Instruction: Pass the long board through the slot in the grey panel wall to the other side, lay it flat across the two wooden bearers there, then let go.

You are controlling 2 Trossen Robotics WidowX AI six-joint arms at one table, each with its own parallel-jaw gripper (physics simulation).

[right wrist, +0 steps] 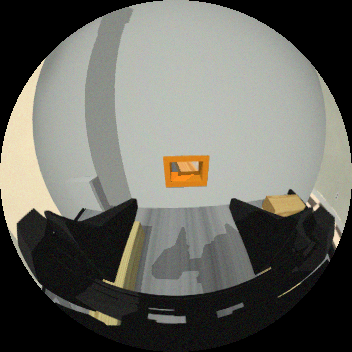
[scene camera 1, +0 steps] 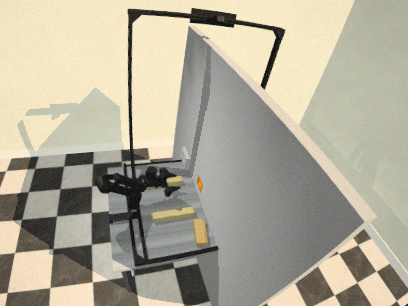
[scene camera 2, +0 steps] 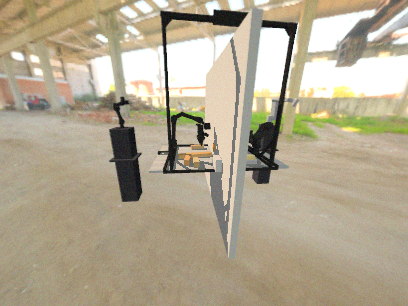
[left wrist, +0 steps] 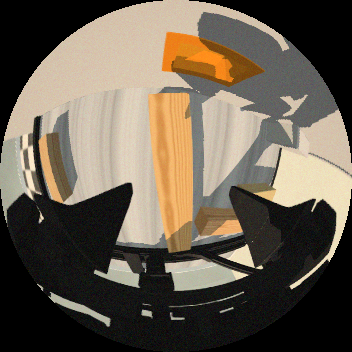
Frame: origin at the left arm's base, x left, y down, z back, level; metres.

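Where they show: left gripper, fingertip midpoint: (scene camera 2: pixel 201 145) (left wrist: pixel 182 189); right gripper, fingertip midpoint: (right wrist: pixel 185 204) (scene camera 1: pixel 178 181); left arm's base, link origin: (left wrist: pixel 154 258); right arm's base, link origin: (scene camera 1: pixel 133 205) (scene camera 2: pixel 255 152).
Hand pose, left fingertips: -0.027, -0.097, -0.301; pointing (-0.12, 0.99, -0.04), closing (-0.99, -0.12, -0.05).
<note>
Things, the pixels of their top centre, and the offset from my left fingertips, as dx, dy, dz. "pt": a spot on its surface instead.
- long board, top centre: (left wrist: pixel 175 199) (right wrist: pixel 183 161) (scene camera 2: pixel 195 153) -0.012, +0.080, +0.061
- orange-framed slot, surface spot: (left wrist: pixel 169 52) pt +0.024, +0.008, -0.129
- wooden block, top centre: (right wrist: pixel 288 200) (scene camera 1: pixel 200 230) +0.281, +0.078, -0.255
The long board (scene camera 2: pixel 192 154) (left wrist: pixel 170 165) lies flat on the table on the left arm's side of the grey panel wall (scene camera 1: pixel 280 175) (scene camera 2: pixel 225 90) (left wrist: pixel 90 55) (right wrist: pixel 225 90), one end toward the wall. My left gripper (scene camera 2: pixel 201 144) (left wrist: pixel 182 189) is open and empty above the board. The orange-framed slot (scene camera 1: pixel 200 184) (left wrist: pixel 169 52) (right wrist: pixel 166 172) is in the wall; some wood shows through it in the right wrist view. On the other side, two pale wooden bearers lie apart: one bearer (scene camera 1: pixel 172 180) (right wrist: pixel 130 255) by my right gripper (scene camera 1: pixel 177 184) (right wrist: pixel 185 204), another bearer (scene camera 1: pixel 172 215) nearer the front. That gripper is open and empty, facing the wall.
A wooden block (scene camera 1: pixel 200 232) (right wrist: pixel 284 205) lies by the wall on the right arm's side. On the left arm's side, one block (left wrist: pixel 56 167) lies left of the board in the left wrist view, and another block (left wrist: pixel 217 221) right of it. A black frame (scene camera 1: pixel 131 90) (scene camera 2: pixel 166 80) surrounds the table.
</note>
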